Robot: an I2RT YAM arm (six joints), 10 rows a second.
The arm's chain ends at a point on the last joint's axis. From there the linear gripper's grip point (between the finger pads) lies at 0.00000 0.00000 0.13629 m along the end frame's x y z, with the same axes.
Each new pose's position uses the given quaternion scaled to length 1; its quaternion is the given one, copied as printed.
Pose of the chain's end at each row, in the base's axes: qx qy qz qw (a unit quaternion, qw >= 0); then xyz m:
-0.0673, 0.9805, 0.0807, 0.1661, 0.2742, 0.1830, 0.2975
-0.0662, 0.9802, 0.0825, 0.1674, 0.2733, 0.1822, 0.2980
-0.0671, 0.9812, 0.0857, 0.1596, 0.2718, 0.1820, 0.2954
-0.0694, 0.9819, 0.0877, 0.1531, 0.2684, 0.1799, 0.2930
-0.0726, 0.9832, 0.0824, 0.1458, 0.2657, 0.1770, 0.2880
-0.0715, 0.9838, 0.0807, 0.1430, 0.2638, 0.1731, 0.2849
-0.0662, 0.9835, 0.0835, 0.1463, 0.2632, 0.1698, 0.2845
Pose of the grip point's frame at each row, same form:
-0.0673, 0.9805, 0.0807, 0.1661, 0.3171, 0.2076, 0.1705
-0.0662, 0.9802, 0.0825, 0.1674, 0.3165, 0.2073, 0.1712
-0.0671, 0.9812, 0.0857, 0.1596, 0.3129, 0.2078, 0.1681
-0.0694, 0.9819, 0.0877, 0.1531, 0.3077, 0.2063, 0.1652
-0.0726, 0.9832, 0.0824, 0.1458, 0.3031, 0.2020, 0.1594
-0.0715, 0.9838, 0.0807, 0.1430, 0.3006, 0.1975, 0.1560
-0.0662, 0.9835, 0.0835, 0.1463, 0.3009, 0.1948, 0.1559

